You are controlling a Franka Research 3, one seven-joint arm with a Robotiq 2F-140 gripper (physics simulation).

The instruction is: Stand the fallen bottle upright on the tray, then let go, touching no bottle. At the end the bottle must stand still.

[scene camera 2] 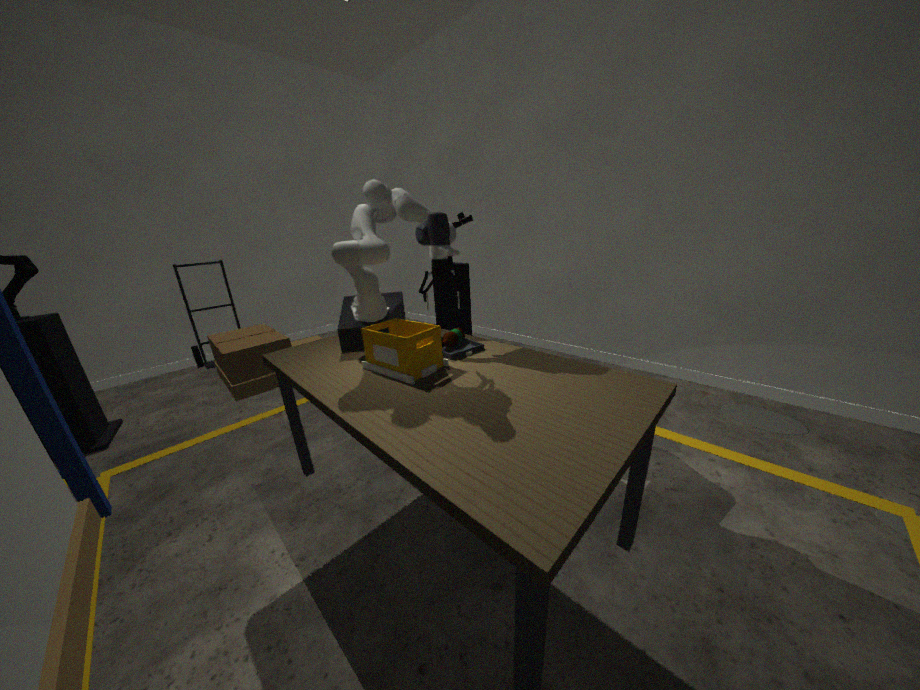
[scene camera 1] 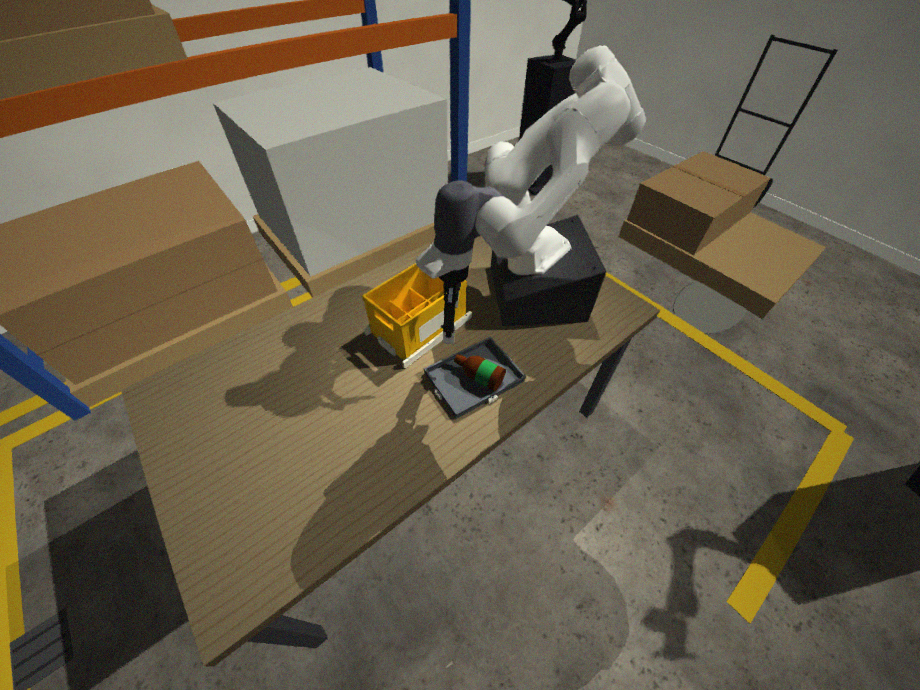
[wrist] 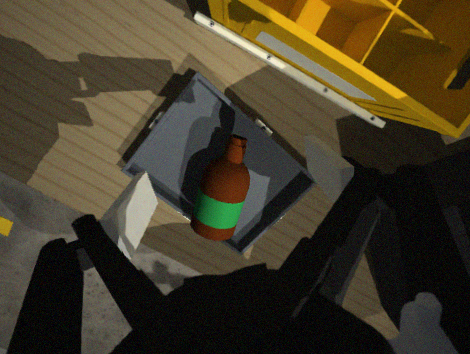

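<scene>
The fallen brown bottle point(scene camera 1: 472, 365) point(scene camera 2: 448, 338) point(wrist: 225, 182) with a green band lies on its side in the tray. In the wrist view its neck points up towards the crate side, and its base overlaps the lower rim of the tray. The grey tray point(scene camera 1: 456, 407) point(scene camera 2: 469, 352) point(wrist: 170, 117) lies flat on the table. My gripper point(scene camera 1: 448, 338) point(wrist: 227, 171) is open and empty, pointing down above the tray. In the wrist view its pale fingertips stand wide apart on either side of the bottle, and neither touches it.
A yellow crate point(scene camera 1: 384, 326) point(scene camera 2: 401, 355) point(wrist: 350, 65) with dividers stands beside the tray, on a white-edged base. The black robot pedestal point(scene camera 1: 549, 297) stands behind them on the wooden table point(scene camera 1: 245, 475) point(scene camera 2: 520, 415). The table's front edge runs near the tray.
</scene>
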